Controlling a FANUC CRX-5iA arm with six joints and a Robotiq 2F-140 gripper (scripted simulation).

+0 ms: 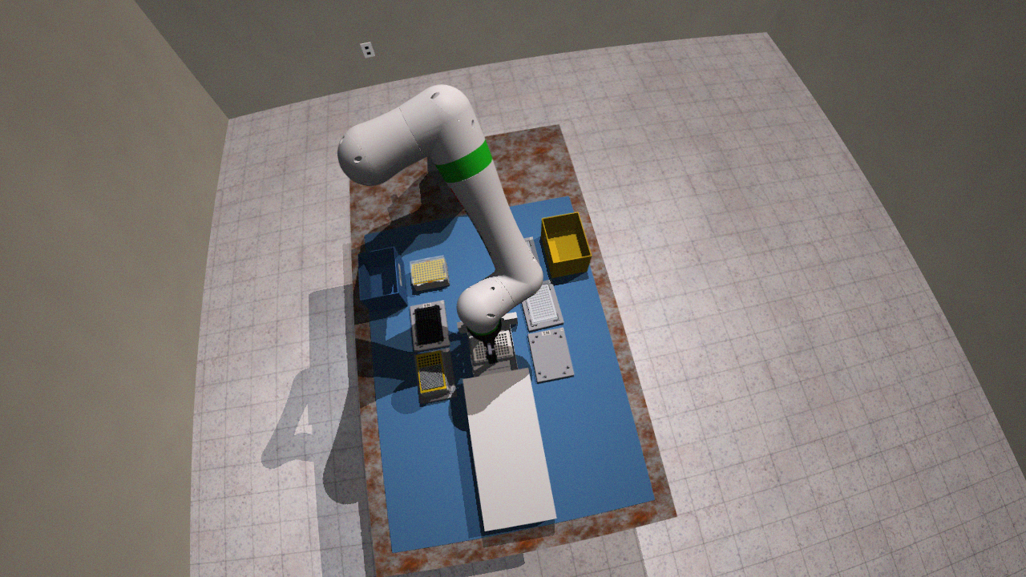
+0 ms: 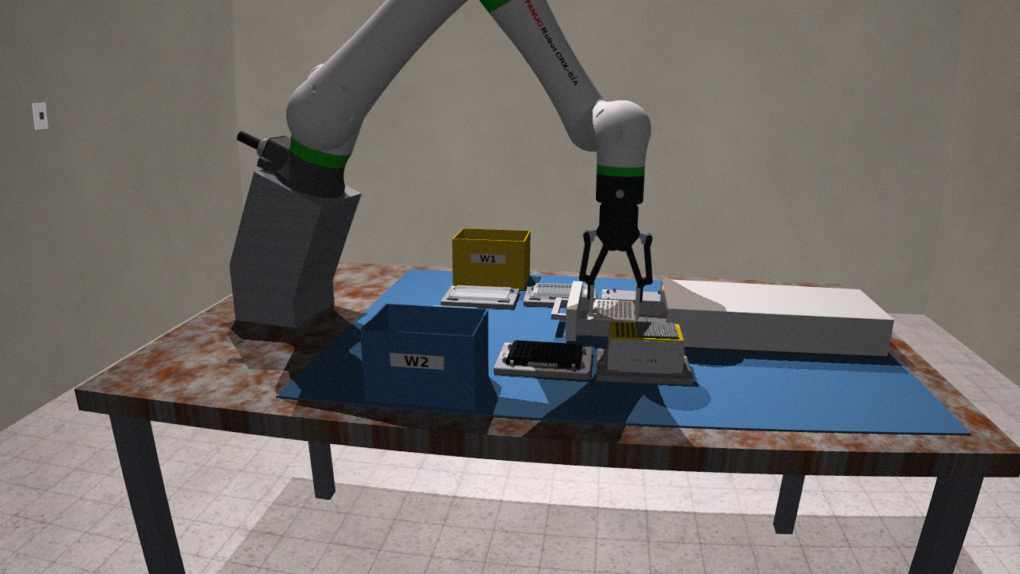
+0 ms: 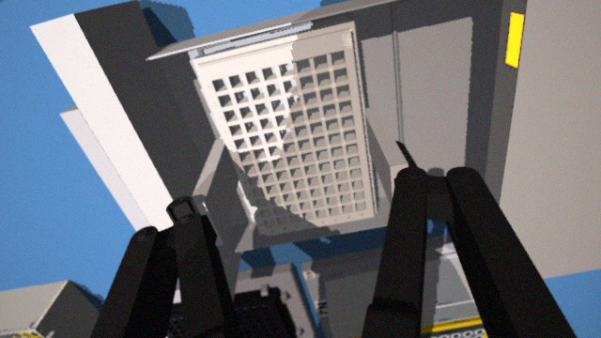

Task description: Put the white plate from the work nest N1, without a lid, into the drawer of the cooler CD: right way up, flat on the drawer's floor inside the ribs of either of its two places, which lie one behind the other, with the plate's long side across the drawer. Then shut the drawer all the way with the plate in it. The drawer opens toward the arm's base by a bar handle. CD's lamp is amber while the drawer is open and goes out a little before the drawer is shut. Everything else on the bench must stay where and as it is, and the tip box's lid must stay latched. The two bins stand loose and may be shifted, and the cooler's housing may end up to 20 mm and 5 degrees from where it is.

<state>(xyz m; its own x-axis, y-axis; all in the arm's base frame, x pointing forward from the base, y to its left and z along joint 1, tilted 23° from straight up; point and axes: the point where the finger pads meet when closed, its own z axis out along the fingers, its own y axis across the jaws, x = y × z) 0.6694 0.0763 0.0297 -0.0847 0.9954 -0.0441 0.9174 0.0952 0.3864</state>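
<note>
My hand is 20 mm above the white plate. From my hand the other things lie so: cooler CD: 170 mm ahead, 20 mm to the left, 20 mm below; then grey nest N1: 40 mm ahead, 190 mm to the left, 50 mm below; then grey drawer: 30 mm ahead, 30 mm below.
</note>
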